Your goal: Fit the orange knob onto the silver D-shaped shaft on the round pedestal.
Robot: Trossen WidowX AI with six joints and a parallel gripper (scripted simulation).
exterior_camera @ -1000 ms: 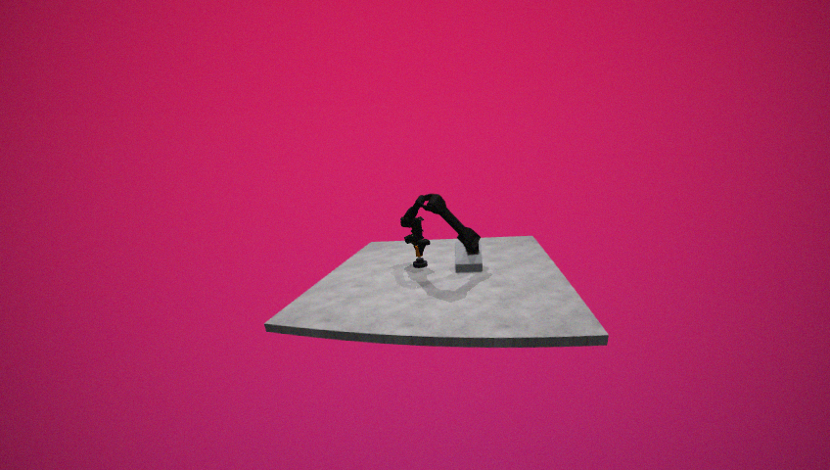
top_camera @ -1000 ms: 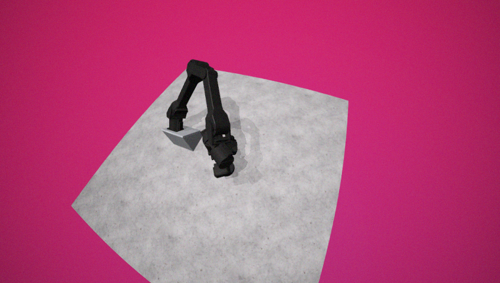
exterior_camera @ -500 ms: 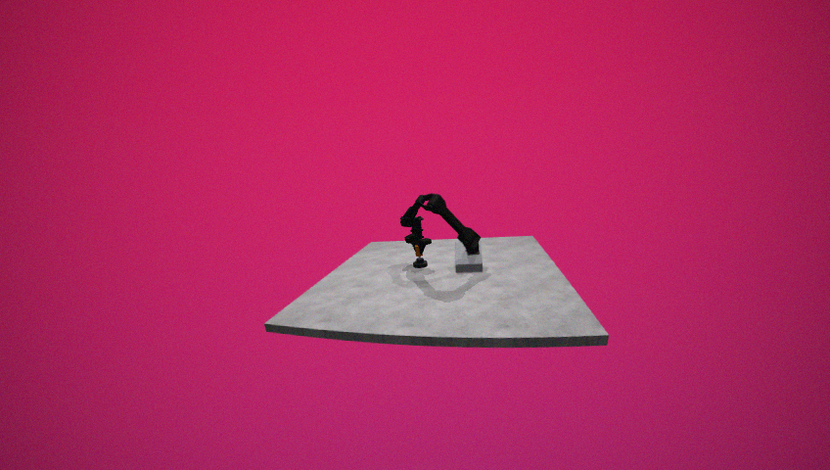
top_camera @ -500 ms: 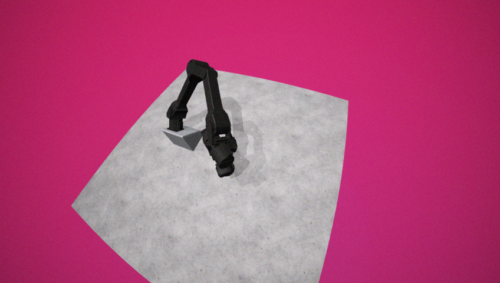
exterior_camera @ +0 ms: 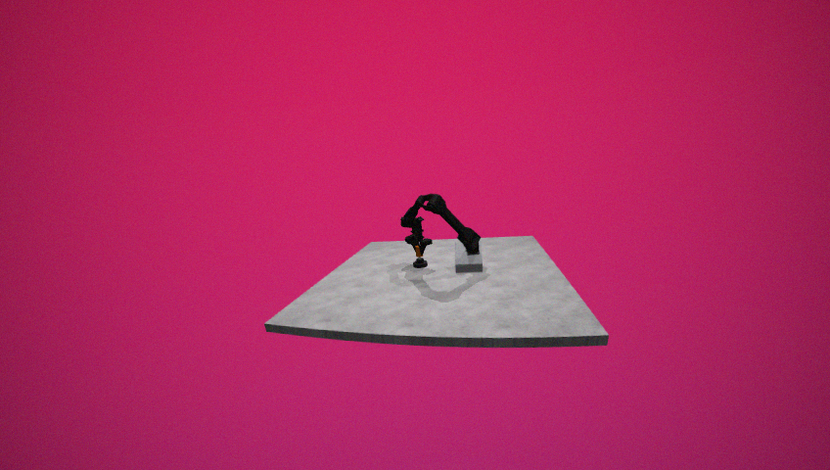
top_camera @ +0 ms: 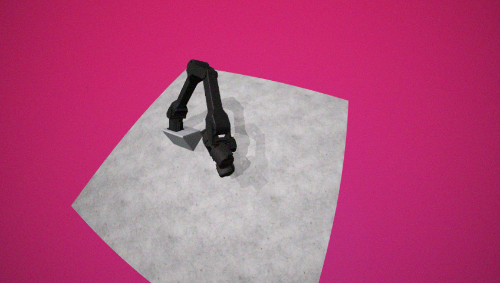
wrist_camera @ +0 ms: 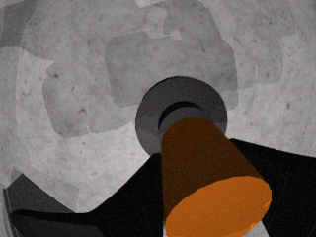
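Right now the orange knob is 30 mm above my gripper tip. The rest, counted from my gripper tip: round dark pedestal 40 mm below.
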